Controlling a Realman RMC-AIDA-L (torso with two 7-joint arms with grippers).
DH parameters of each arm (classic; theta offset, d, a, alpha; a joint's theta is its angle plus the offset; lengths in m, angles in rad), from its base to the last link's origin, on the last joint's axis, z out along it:
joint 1: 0 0.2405 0 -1.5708
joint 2: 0 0 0 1.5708
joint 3: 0 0.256 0 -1.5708
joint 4: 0 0 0 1.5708
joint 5: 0 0.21 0 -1.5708
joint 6: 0 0 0 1.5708
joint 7: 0 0.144 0 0
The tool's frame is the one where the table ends.
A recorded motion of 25 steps. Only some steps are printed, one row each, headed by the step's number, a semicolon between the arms.
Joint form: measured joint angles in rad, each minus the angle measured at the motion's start. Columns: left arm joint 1, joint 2, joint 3, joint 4, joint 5, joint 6, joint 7; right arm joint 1, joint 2, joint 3, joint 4, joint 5, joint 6, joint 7.
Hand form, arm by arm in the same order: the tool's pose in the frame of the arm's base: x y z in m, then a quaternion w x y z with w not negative. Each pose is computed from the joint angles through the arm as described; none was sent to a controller.
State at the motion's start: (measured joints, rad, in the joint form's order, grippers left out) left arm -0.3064 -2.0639 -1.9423 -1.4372 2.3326 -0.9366 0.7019; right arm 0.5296 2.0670 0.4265 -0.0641 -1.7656 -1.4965 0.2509
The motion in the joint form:
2: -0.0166 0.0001 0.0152 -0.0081 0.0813 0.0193 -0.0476; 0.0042 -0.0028 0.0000 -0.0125 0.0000 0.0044 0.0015
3: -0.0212 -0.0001 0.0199 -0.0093 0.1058 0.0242 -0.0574; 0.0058 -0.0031 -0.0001 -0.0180 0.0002 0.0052 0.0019
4: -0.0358 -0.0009 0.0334 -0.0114 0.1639 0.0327 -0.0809; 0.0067 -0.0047 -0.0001 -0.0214 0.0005 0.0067 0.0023
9: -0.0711 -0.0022 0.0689 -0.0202 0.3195 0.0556 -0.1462; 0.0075 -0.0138 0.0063 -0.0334 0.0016 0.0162 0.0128
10: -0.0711 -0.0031 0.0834 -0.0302 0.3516 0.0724 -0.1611; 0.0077 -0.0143 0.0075 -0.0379 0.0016 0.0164 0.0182
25: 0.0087 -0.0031 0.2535 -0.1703 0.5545 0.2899 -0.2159; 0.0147 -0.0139 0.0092 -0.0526 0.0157 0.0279 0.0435
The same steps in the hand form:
2: -0.2352 0.3879 0.0863 0.44832 -0.81815 -0.35292 -0.07129; 0.3153 0.3405 0.0564 0.66277 -0.63649 0.11618 0.37698
3: -0.2350 0.3893 0.0865 0.45326 -0.81734 -0.34982 -0.06431; 0.3156 0.3409 0.0575 0.66369 -0.63685 0.11471 0.37520
4: -0.2326 0.3930 0.0862 0.46298 -0.81682 -0.34082 -0.04797; 0.3162 0.3413 0.0587 0.66463 -0.63706 0.11374 0.37347
9: -0.2256 0.4026 0.0881 0.49251 -0.81158 -0.31418 -0.00765; 0.3207 0.3425 0.0652 0.66954 -0.63507 0.11524 0.36758
10: -0.2228 0.4040 0.0893 0.50274 -0.80916 -0.30416 -0.00300; 0.3214 0.3424 0.0664 0.66995 -0.63453 0.11592 0.36757
25: -0.1872 0.4006 0.0992 0.58686 -0.79160 -0.17018 -0.00182; 0.3233 0.3447 0.0702 0.67218 -0.62902 0.12462 0.37010

